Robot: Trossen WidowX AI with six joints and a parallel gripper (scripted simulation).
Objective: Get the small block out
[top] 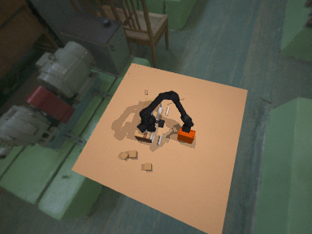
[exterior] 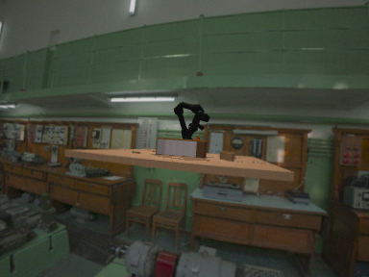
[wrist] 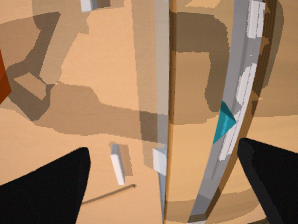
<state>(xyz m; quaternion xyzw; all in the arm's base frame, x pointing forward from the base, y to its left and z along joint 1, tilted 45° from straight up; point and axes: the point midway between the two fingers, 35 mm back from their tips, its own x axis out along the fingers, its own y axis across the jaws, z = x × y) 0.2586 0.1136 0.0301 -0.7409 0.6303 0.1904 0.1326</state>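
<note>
Right now the tan box is 50 mm ahead of my gripper tip, 40 mm to the right of it and 100 mm below it. Also, from my gripper tip: teal block 60 mm ahead, 30 mm to the right, 70 mm below.
</note>
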